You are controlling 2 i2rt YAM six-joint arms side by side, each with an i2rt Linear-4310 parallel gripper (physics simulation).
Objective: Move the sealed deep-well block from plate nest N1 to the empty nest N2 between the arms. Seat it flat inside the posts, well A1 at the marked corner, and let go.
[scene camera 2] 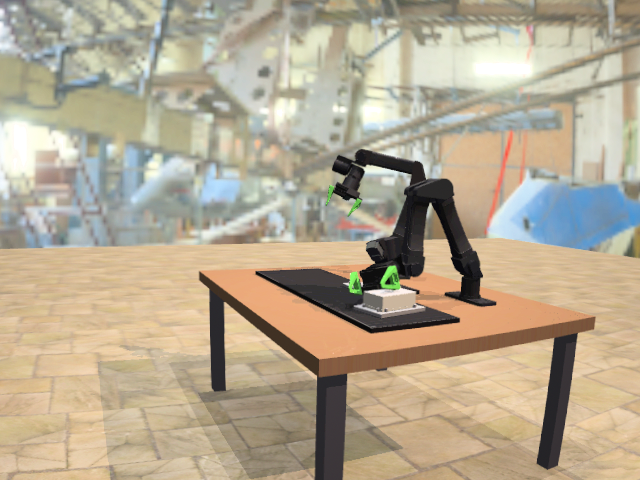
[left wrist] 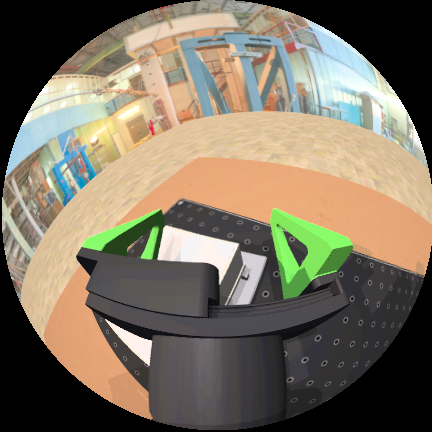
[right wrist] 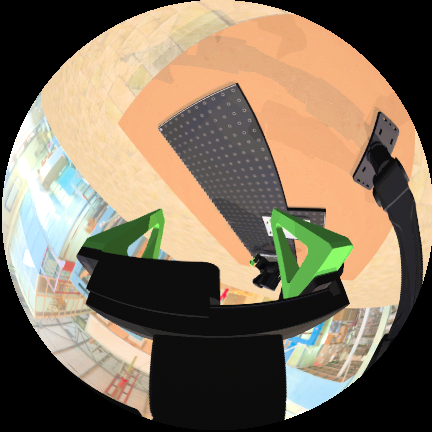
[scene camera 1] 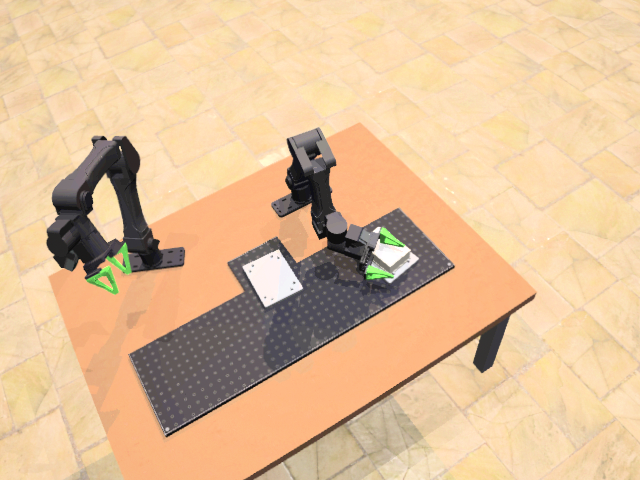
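Seen in the pictures: left gripper, fingertip midpoint: (scene camera 2: 365, 287) (left wrist: 216, 214) (right wrist: 255, 266) (scene camera 1: 399, 261); right gripper, fingertip midpoint: (scene camera 2: 336, 210) (right wrist: 217, 214) (scene camera 1: 123, 283); left arm's base at its link origin: (scene camera 2: 469, 300) (scene camera 1: 302, 198); right arm's base at its link origin: (scene camera 2: 399, 275) (right wrist: 376, 152) (scene camera 1: 153, 261).
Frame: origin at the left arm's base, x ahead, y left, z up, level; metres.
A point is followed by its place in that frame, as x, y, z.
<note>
The pale deep-well block (scene camera 1: 391, 254) @(0.390, 0.083, 0.066) (scene camera 2: 388, 301) @(0.388, 0.133, 0.051) (left wrist: 200, 248) @(0.404, 0.081, 0.067) sits on the white plate nest N1 (scene camera 1: 404, 269) @(0.430, 0.101, 0.025) (scene camera 2: 383, 313) @(0.413, 0.152, 0.025) (left wrist: 256, 270) @(0.425, 0.041, 0.025). My left gripper (scene camera 1: 397, 260) @(0.432, 0.080, 0.082) (scene camera 2: 375, 290) @(0.432, 0.080, 0.082) (left wrist: 216, 214) @(0.432, 0.080, 0.082) is open above the block's near end; in the left wrist view the block lies closer to the left-hand finger, with a gap to the other. Nest N2 (scene camera 1: 271, 279) @(0.245, -0.237, 0.024) (right wrist: 267, 224) @(0.309, -0.247, 0.024) is a bare white plate with small posts. My right gripper (scene camera 1: 123, 282) @(0.205, -0.602, 0.255) (scene camera 2: 338, 210) @(0.205, -0.602, 0.255) (right wrist: 217, 214) @(0.205, -0.602, 0.255) is open, empty and raised high at the left of scene camera 1. The marked corner and well A1 cannot be made out.
The black perforated board (scene camera 1: 217, 343) @(0.344, -0.460, 0.013) (scene camera 2: 294, 281) @(0.445, -0.427, 0.013) (left wrist: 325, 320) @(0.405, -0.052, 0.013) (right wrist: 220, 145) @(0.347, -0.560, 0.013) lies on the wooden table (scene camera 1: 361, 377) @(0.635, -0.178, 0.000) (scene camera 2: 496, 335) @(0.206, 0.369, -0.004) under both nests. In scene camera 1 the left arm reaches over the table between the two nests' far sides.
</note>
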